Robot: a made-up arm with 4 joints.
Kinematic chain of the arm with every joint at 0, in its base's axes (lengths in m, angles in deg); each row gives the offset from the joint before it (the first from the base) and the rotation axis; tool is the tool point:
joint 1: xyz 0 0 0.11 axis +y
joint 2: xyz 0 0.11 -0.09 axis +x
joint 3: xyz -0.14 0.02 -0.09 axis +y
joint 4: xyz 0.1 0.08 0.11 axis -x
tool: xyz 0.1 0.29 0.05
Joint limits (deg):
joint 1: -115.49..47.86
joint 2: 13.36..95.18
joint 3: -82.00..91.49
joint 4: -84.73..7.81
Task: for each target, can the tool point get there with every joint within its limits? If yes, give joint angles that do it. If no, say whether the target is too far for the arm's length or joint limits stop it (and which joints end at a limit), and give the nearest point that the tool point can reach.
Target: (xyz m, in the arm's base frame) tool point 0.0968 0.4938 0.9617
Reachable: no: too far | nearest point -0.0561 0.2887 0.5468 | short by 0.487 m
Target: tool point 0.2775 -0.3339 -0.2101
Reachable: no: joint limits stop it (at a limit: joint 1, joint 2, joint 4) | nearest point 0.1848 -0.2080 -0.1809 | short by 0.159 m
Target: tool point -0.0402 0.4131 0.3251
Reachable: yes | joints 10.50 20.24 -35.01 -3.73
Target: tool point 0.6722 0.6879 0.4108
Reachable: no: too far | nearest point 0.3396 0.4525 0.2620 | short by 0.434 m
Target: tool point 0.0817 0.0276 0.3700
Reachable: yes | joints -39.87 77.63 31.40 -57.42
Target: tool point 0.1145 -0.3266 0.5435
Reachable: no: joint limits stop it (at a limit: joint 1, joint 2) | nearest point 0.0230 -0.1683 0.4186 | short by 0.221 m
